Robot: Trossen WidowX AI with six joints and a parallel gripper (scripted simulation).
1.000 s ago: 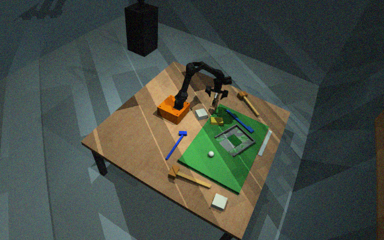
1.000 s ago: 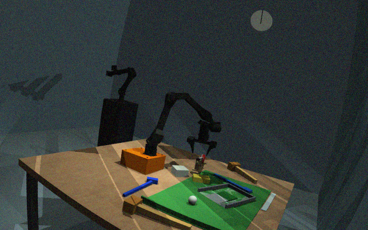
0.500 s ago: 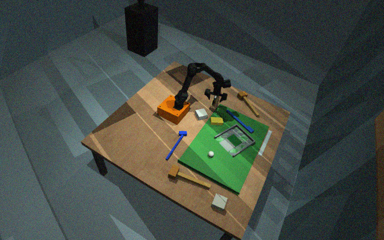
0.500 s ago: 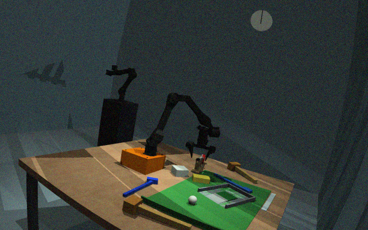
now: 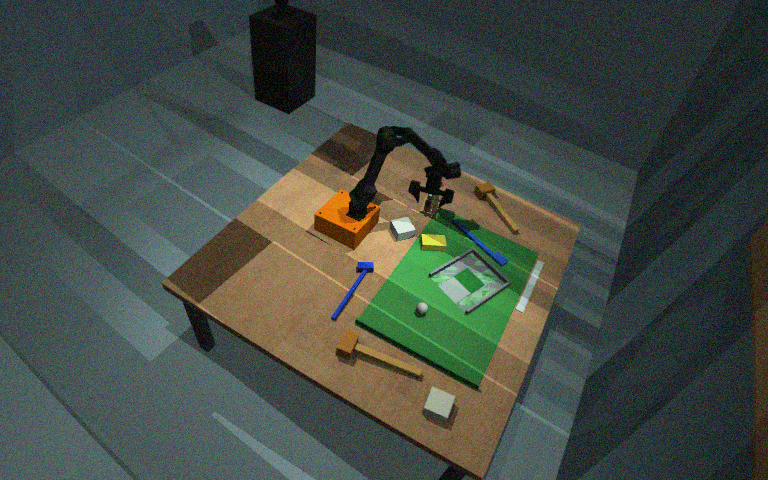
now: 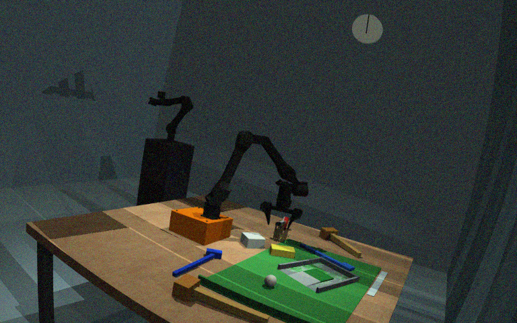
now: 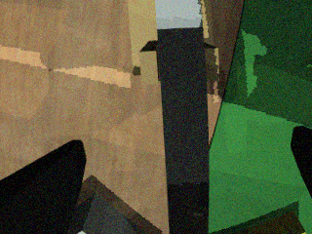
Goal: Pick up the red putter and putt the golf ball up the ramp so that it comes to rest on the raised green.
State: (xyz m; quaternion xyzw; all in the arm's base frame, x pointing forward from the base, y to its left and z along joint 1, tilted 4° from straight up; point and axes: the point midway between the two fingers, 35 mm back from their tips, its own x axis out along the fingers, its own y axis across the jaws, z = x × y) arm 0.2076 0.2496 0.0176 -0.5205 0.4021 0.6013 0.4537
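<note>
Now: gripper tip 5 cm past the blue putter, 52 cm to the left of it and 6 cm above it. The rest, counted from my gripper tip: yellow block 10 cm ahead, 13 cm to the right, 5 cm below; green mat 27 cm ahead, 27 cm to the right, 7 cm below; red putter 4 cm behind, 11 cm to the left, 1 cm below.
</note>
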